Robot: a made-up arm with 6 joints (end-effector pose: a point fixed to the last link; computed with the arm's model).
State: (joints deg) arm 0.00 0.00 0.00 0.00 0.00 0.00
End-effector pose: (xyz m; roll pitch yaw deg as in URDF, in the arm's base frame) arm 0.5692 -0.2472 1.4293 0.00 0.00 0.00
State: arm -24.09 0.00 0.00 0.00 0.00 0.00
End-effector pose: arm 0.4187 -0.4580 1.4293 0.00 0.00 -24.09
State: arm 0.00 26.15 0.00 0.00 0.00 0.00
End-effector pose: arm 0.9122 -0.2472 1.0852 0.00 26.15 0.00
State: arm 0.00 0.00 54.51 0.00 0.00 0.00
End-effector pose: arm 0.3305 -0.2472 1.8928 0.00 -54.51 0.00
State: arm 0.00 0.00 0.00 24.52 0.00 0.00
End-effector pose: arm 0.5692 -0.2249 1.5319 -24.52 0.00 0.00
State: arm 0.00 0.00 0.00 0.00 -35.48 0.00
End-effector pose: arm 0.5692 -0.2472 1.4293 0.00 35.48 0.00
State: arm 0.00 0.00 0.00 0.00 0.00 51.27
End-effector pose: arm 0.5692 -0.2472 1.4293 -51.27 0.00 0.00
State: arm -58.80 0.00 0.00 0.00 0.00 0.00
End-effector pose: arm 0.0834 -0.6149 1.4293 0.00 0.00 -58.80
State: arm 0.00 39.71 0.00 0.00 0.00 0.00
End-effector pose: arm 1.0196 -0.2472 0.8556 0.00 39.71 0.00
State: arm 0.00 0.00 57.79 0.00 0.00 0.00
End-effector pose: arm 0.3034 -0.2472 1.9109 0.00 -57.79 0.00
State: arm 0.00 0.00 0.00 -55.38 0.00 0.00
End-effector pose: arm 0.5692 -0.1404 1.2259 55.38 0.00 0.00
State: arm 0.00 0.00 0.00 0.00 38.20 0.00
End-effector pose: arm 0.5692 -0.2472 1.4293 0.00 -38.20 0.00
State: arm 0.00 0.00 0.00 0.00 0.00 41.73
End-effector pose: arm 0.5692 -0.2472 1.4293 -41.73 0.00 0.00
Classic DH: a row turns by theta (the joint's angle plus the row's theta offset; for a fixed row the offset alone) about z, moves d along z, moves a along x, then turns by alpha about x. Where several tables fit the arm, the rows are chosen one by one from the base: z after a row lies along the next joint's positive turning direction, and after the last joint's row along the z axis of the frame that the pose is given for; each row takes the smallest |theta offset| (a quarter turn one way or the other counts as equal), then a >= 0, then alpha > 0; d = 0 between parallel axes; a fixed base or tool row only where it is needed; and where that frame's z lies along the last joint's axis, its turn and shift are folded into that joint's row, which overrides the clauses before.
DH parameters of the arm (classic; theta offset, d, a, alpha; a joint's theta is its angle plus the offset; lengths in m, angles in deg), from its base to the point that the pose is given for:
joint 1: 0 0.5188 0 -90
joint 2: -90 0 0.9105 180
joint 3: 0 0 0 -90
joint 4: 0 -0.5692 0 90
joint 5: 0 0.2472 0 -90
joint 6: 90 0 0 90
tool (fixed): -90 0 0 0

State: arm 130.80 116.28 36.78 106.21 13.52 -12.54
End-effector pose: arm -0.8060 0.8281 -0.4007 -31.59 75.44 -165.92
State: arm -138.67 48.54 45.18 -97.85 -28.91 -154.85
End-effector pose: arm -0.9060 -0.8417 0.8438 -106.66 -0.84 -110.05
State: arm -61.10 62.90 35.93 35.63 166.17 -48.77
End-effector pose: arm 0.4925 -1.3080 0.8038 -90.12 -37.85 108.74
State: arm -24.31 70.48 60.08 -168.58 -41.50 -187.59
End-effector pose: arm 1.3840 -0.3593 0.6721 -5.44 -30.24 -15.58
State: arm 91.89 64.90 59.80 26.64 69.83 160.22
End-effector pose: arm 0.1746 1.4078 0.9648 150.94 -53.62 137.09
